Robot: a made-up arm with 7 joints. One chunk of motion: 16 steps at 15 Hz.
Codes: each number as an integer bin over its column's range. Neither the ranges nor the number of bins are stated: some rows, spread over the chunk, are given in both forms.
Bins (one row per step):
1: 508 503 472 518 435 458
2: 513 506 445 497 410 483
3: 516 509 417 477 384 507
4: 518 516 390 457 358 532
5: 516 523 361 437 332 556
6: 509 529 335 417 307 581
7: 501 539 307 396 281 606
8: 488 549 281 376 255 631
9: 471 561 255 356 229 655
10: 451 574 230 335 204 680
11: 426 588 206 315 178 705
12: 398 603 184 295 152 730
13: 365 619 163 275 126 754
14: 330 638 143 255 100 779
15: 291 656 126 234 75 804
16: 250 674 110 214 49 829
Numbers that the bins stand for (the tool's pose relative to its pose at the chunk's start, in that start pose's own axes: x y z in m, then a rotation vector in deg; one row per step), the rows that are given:
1: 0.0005 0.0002 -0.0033 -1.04 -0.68 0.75
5: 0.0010 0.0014 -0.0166 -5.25 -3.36 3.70
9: -0.0017 0.0037 -0.0294 -9.47 -6.04 6.67
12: -0.0061 0.0062 -0.0379 -12.64 -8.04 8.92
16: -0.0150 0.0105 -0.0468 -16.86 -10.72 11.89
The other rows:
2: 0.0008 0.0004 -0.0065 -2.13 -1.33 1.50
3: 0.0010 0.0006 -0.0099 -3.17 -2.01 2.23
4: 0.0011 0.0010 -0.0132 -4.21 -2.68 2.98
6: 0.0006 0.0018 -0.0198 -6.29 -4.01 4.45
7: 0.0001 0.0024 -0.0231 -7.39 -4.69 5.20
8: -0.0007 0.0030 -0.0262 -8.43 -5.36 5.95
10: -0.0029 0.0045 -0.0324 -10.56 -6.69 7.42
11: -0.0044 0.0053 -0.0353 -11.60 -7.37 8.17
13: -0.0081 0.0072 -0.0404 -13.69 -8.72 9.64
14: -0.0102 0.0083 -0.0428 -14.73 -9.40 10.39
15: -0.0125 0.0094 -0.0449 -15.82 -10.05 11.14

